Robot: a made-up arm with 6 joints.
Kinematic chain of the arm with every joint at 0, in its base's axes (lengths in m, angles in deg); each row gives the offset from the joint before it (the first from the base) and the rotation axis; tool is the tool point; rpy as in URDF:
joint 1: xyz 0.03 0 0.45 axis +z
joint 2: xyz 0.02 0.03 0 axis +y
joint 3: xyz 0 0.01 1 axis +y
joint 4: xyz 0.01 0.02 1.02 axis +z
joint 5: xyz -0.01 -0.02 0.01 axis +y
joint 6: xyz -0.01 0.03 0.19 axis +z
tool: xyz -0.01 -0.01 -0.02 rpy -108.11 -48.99 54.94
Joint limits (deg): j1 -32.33..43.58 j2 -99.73..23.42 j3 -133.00..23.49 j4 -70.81..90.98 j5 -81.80..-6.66 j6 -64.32..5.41
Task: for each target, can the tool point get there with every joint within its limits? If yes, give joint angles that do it. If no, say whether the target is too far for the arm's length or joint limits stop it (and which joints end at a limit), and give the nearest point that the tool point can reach.
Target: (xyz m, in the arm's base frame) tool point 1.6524 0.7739 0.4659
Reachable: no: joint limits stop it (at a limit: joint 2, joint 3, joint 4, joint 5, joint 6) | nearest point 1.1035 0.5121 2.0647 | short by 1.711 m
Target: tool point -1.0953 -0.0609 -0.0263
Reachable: yes | joints 4.14 -49.84 -107.93 33.11 -19.21 -47.65
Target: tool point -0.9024 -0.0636 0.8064
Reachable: yes | joints 0.79 -2.73 -116.88 42.76 -57.11 -5.25
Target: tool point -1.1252 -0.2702 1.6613
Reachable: yes | joints 14.76 -6.93 -63.57 10.50 -59.78 -18.95
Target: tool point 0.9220 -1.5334 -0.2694
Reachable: no: joint limits stop it (at a limit: joint 1, joint 4, joint 5) | nearest point -0.1837 -0.3715 -0.2694 | short by 1.604 m
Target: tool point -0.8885 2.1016 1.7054
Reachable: no: too far | nearest point -1.2917 1.1115 1.5819 | short by 1.076 m
